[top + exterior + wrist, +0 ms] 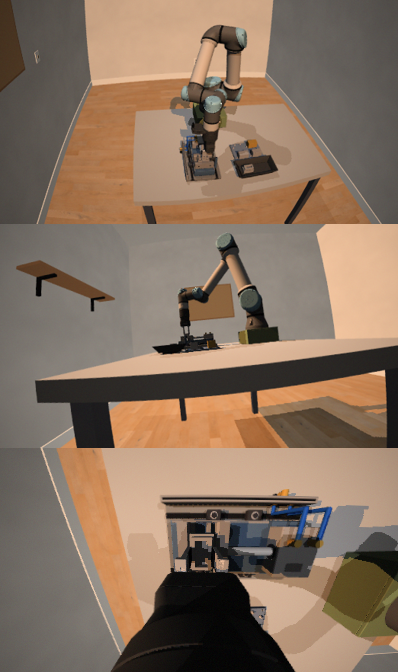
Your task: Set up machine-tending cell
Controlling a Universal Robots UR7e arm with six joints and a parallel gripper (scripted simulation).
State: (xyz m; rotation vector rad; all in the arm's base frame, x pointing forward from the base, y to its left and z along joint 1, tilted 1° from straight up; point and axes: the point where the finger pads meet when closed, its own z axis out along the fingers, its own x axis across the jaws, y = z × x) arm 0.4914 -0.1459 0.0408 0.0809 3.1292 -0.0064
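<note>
My gripper is now 70 mm past the vise, 10 mm to the right of it and 90 mm above it. Round my hand: brass blank: 150 mm behind, 350 mm to the left, 100 mm below.
</note>
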